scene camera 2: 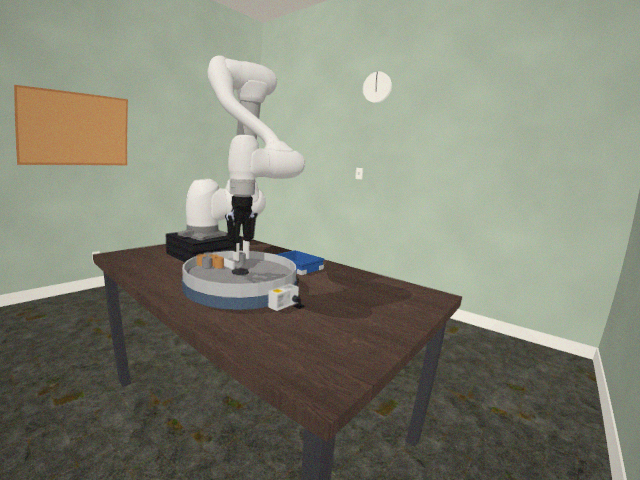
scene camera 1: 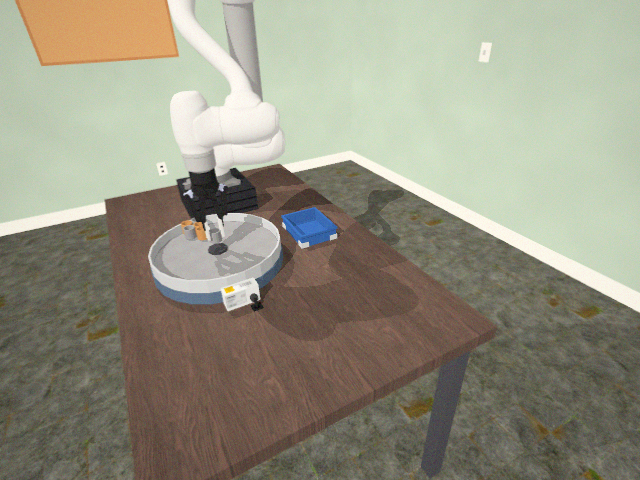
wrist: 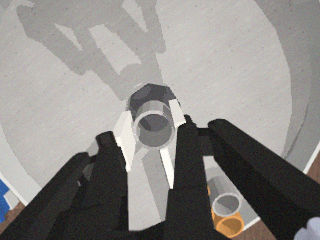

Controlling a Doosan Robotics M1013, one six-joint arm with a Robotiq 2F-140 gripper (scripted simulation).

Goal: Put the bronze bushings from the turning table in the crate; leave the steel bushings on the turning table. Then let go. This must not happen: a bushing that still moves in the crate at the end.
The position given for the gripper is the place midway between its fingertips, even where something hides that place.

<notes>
In view: the gripper point(scene camera 1: 215, 236), a steel bushing point(wrist: 219, 186), a turning table point(scene camera 1: 247, 244) and a blue crate point(scene camera 1: 308, 227).
The gripper shows as well in scene camera 2 point(scene camera 2: 241, 259) and in the wrist view point(wrist: 152, 118). The turning table shows as well in scene camera 2 point(scene camera 2: 255, 270) and in the wrist view point(wrist: 74, 74).
</notes>
